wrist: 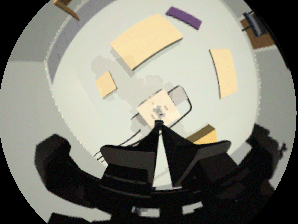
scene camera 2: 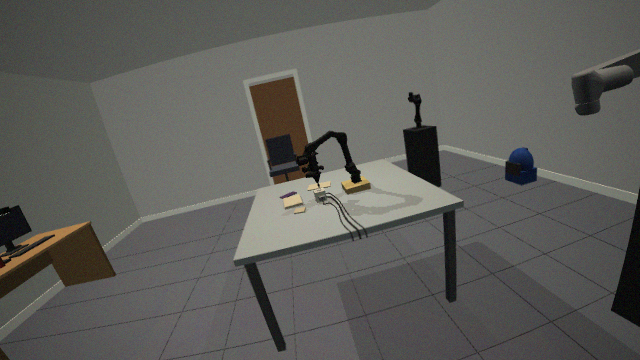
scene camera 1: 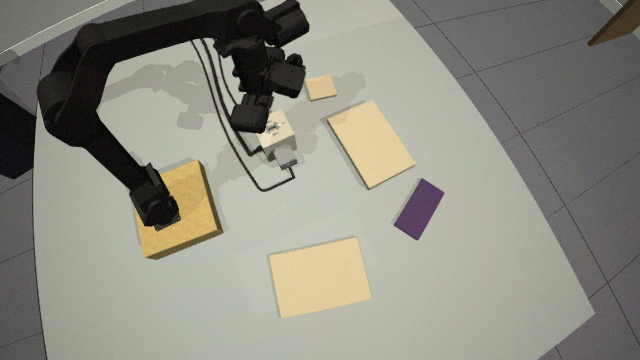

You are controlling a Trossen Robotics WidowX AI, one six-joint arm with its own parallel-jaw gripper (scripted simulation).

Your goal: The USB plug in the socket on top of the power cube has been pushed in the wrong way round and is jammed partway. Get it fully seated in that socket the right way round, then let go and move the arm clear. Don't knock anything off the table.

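Observation:
There's a purple block here, and I can see a white power cube as well. My gripper carries a dark usb plug, and the wrist view shows my gripper too.

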